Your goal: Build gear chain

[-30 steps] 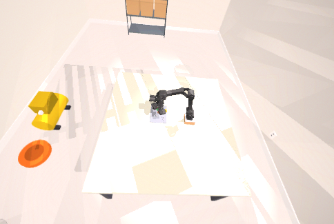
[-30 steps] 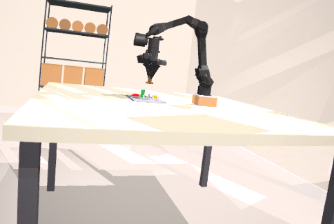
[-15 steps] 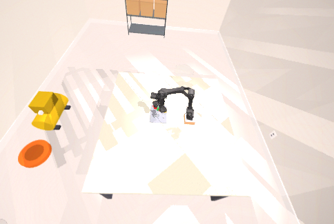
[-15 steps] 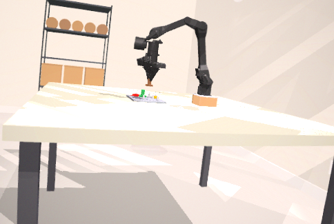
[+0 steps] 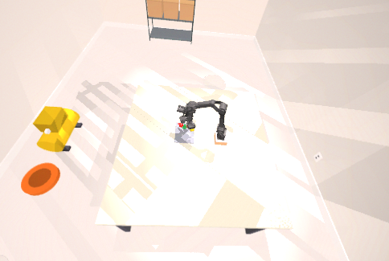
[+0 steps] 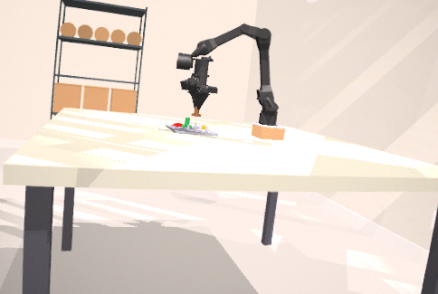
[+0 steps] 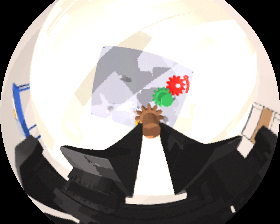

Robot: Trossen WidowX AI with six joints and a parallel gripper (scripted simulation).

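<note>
The brown gear is 10 mm below my gripper tip. Round my gripper tip: yellow gear 70 mm below, 40 mm behind, 10 mm to the right; then red gear 70 mm below, 60 mm ahead, 40 mm to the right; then green gear 60 mm below, 30 mm ahead, 20 mm to the right.
</note>
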